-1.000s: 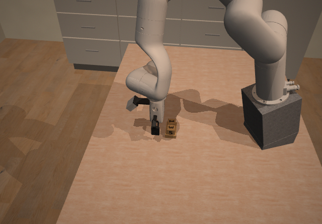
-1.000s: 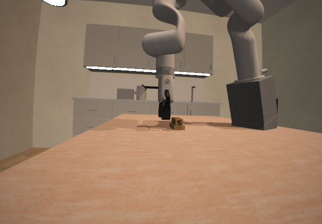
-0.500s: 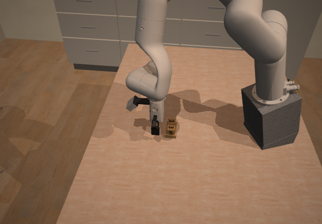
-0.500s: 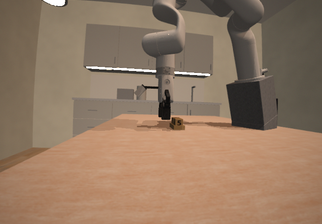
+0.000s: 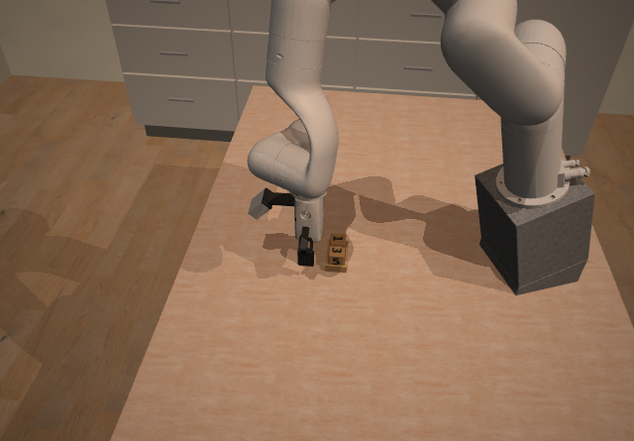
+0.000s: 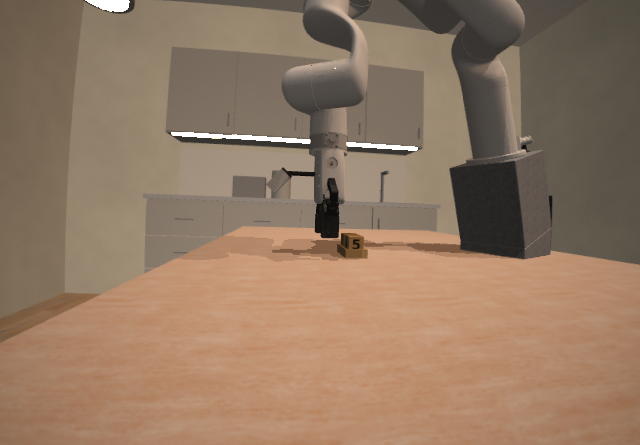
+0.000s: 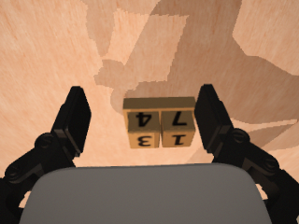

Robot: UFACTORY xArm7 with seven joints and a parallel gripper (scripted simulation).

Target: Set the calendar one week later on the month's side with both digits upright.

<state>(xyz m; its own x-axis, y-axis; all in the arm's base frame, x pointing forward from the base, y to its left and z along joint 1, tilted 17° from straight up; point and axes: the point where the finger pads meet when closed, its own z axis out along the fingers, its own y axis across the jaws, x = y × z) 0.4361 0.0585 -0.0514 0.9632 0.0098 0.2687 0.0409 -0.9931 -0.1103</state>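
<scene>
Now: hand 6 cm past the wooden cube, 4 cm to the left of it and 2 cm above it.
</scene>
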